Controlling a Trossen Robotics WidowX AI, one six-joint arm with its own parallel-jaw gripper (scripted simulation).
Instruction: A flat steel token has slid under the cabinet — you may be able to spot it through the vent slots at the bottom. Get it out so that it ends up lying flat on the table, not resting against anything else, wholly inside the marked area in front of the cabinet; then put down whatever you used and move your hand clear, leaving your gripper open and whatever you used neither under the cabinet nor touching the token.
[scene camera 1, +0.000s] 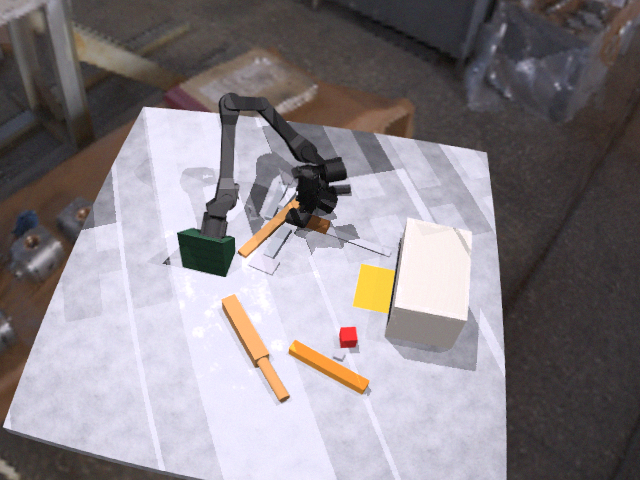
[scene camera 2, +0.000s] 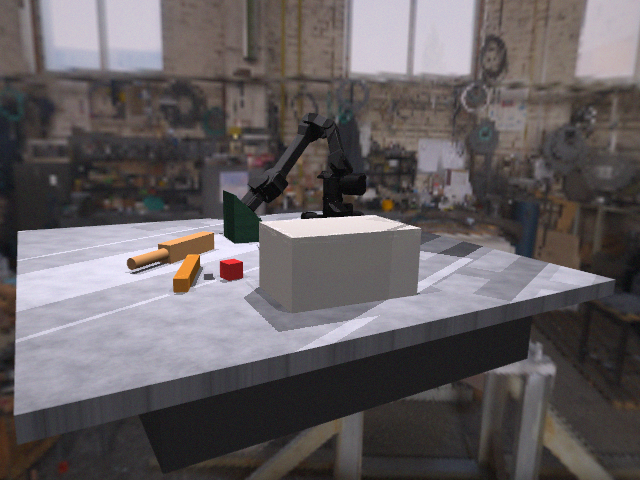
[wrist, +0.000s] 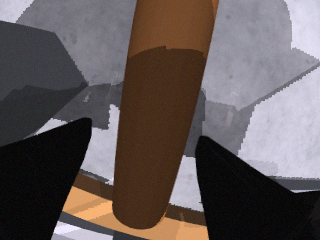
Labels:
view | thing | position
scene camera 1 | gripper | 306, 219
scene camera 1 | orange bar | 332, 369
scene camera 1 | orange paddle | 243, 328
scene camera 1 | white cabinet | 429, 303
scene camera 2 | orange paddle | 172, 251
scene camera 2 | white cabinet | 308, 264
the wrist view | gripper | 144, 135

